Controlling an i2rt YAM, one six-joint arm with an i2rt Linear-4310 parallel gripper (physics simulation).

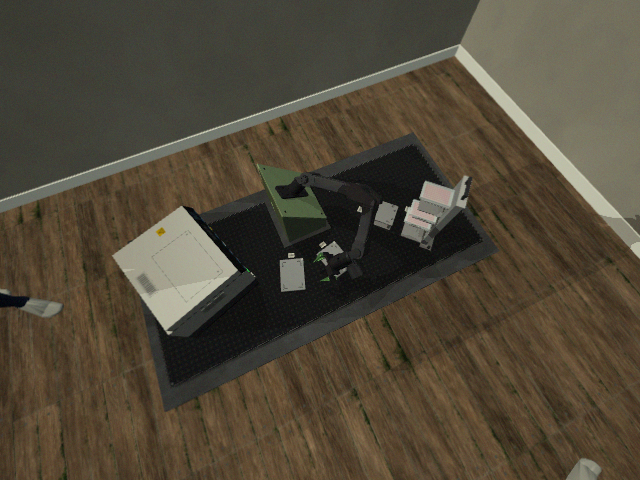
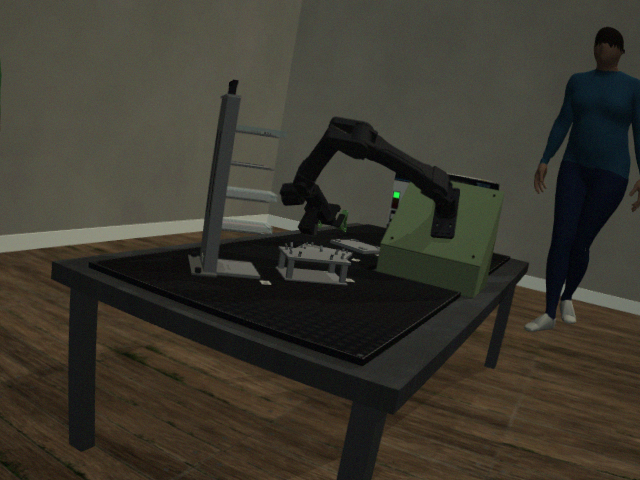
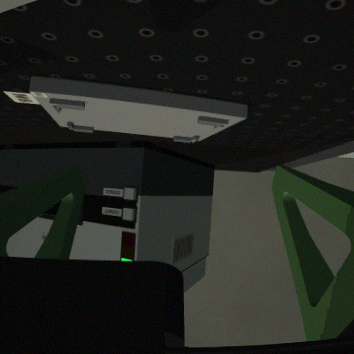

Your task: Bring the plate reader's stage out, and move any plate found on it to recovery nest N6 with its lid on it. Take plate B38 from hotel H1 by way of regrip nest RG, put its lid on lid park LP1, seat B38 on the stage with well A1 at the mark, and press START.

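Places are measured from the arm's base along level axes (x right, y down, z ahead), in centimetres.
Where they show: gripper, fingertip midpoint: [image 1: 317, 271] [image 2: 333, 228] [image 3: 177, 175]; arm's base, origin of the base link: [image 1: 292, 192] [image 2: 445, 213].
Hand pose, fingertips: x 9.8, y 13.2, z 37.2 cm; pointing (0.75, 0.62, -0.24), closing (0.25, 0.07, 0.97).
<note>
Things, the pixels of their top centre, and the offset from my fingertips. Level surfaces: height alone.
- pale flat holder, middle of its top: [image 2: 324, 247] [image 1: 335, 258] dy +4.5, dx -12.1, dz -1.7 cm
- bare recovery nest N6, middle of its top: [image 3: 137, 128] [image 2: 358, 243] [image 1: 292, 274] dy +4.7, dx +10.5, dz -6.9 cm
- plate reader, middle of its top: [image 3: 107, 277] [image 2: 446, 172] [image 1: 175, 261] dy -24.5, dx +48.3, dz -29.0 cm
- raised regrip nest, middle of its top: [image 2: 315, 248] [image 1: 381, 209] dy -1.1, dx -46.2, dz -9.5 cm
- black perforated mat, its level: dy +6.5 cm
My gripper [image 1: 322, 268] [image 2: 331, 222] [image 3: 177, 175] is open and empty, with its green fingers wide apart above a pale flat holder [image 1: 331, 249]. The bare recovery nest N6 [image 1: 292, 274] [image 3: 135, 116] lies beside it, towards the plate reader [image 1: 180, 263] [image 3: 172, 215]. Two buttons [image 3: 129, 194] [image 3: 128, 214] and a green light [image 3: 126, 259] show on the reader's front; no stage shows outside it. Hotel H1 [image 1: 446, 221] [image 2: 218, 180] holds plates with pinkish tops [image 1: 437, 192] [image 1: 423, 211]; which is B38 cannot be told. The raised regrip nest [image 1: 386, 214] [image 2: 315, 253] is bare.
The green sloped arm base [image 1: 302, 209] [image 2: 434, 258] stands at the table's rear edge, between reader and hotel. The tall hotel post rises at the other end from the reader. A black perforated mat [image 1: 248, 330] [image 2: 336, 315] covers the table. A person [image 2: 599, 124] stands beyond the table.
</note>
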